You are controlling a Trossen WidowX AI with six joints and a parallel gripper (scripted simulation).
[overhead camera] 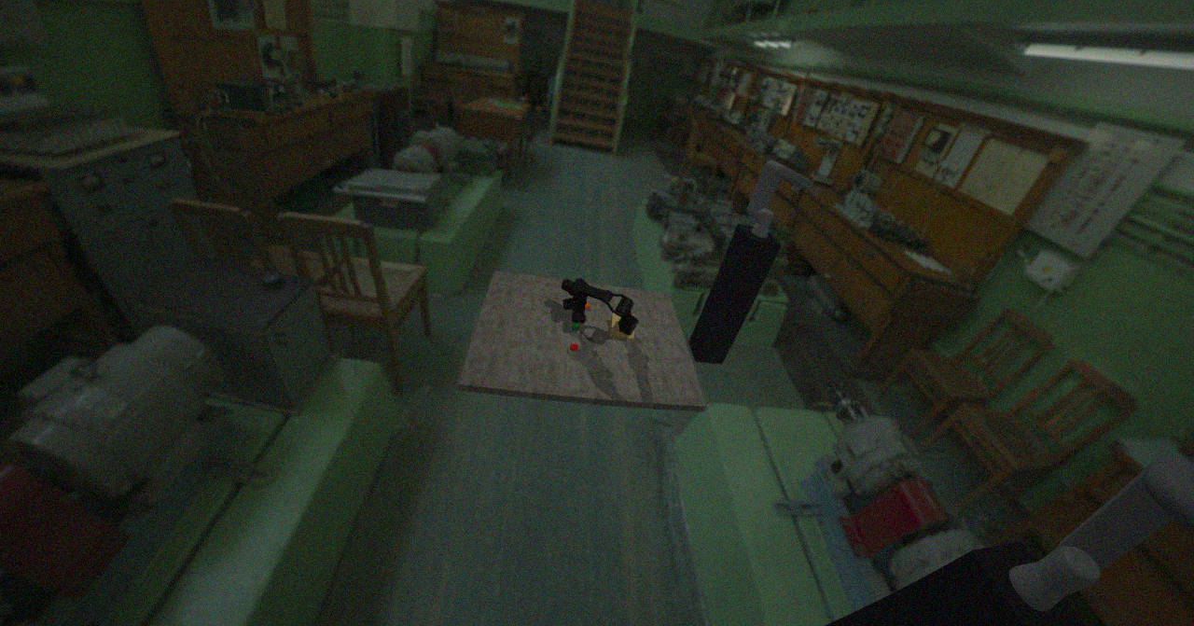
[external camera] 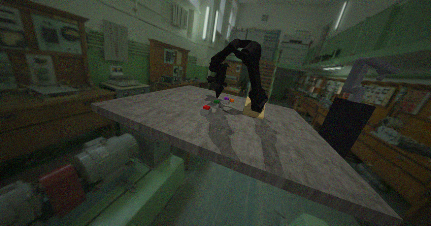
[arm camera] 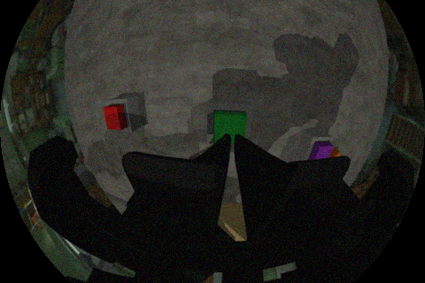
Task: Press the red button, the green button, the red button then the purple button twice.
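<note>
The green button lies 3 cm below my gripper tip. The rest, counted from my gripper tip: orange block 7 cm behind, 22 cm to the right, 5 cm below; then purple button 4 cm behind, 14 cm to the right, 3 cm below; then red button 1 cm ahead, 16 cm to the left, 3 cm below.
</note>
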